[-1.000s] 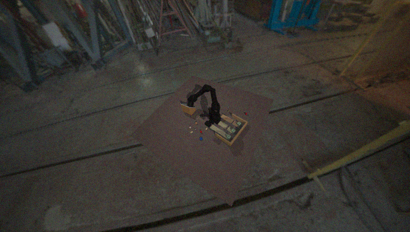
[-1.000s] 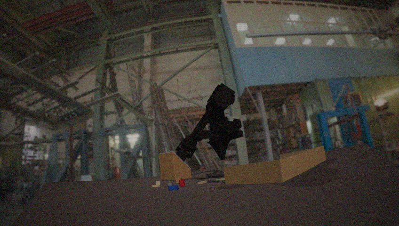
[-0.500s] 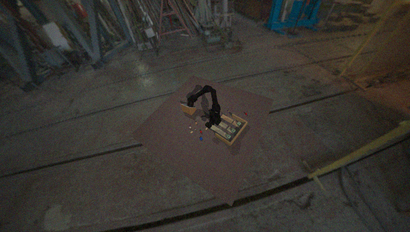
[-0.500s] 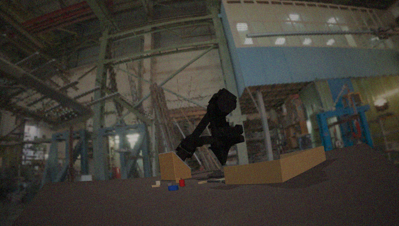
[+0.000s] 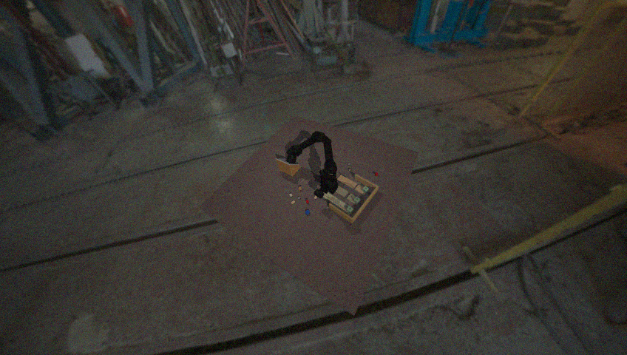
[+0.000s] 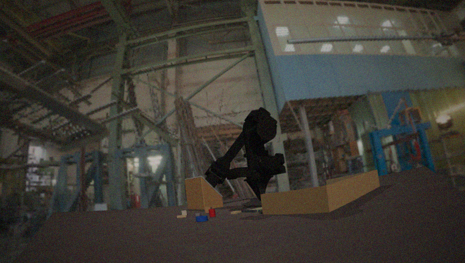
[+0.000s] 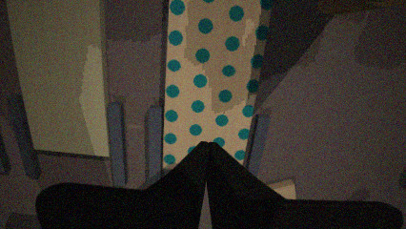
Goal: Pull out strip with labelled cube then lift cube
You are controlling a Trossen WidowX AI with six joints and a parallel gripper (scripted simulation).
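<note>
My gripper tip is 90 mm to the right of the pale plain strip, 50 mm short of it and 30 mm above it. The rest, counted from my gripper tip: blue piece: 190 mm to the right, 30 mm behind, 20 mm below; cream piece: 220 mm behind, 150 mm to the right, 20 mm below.
</note>
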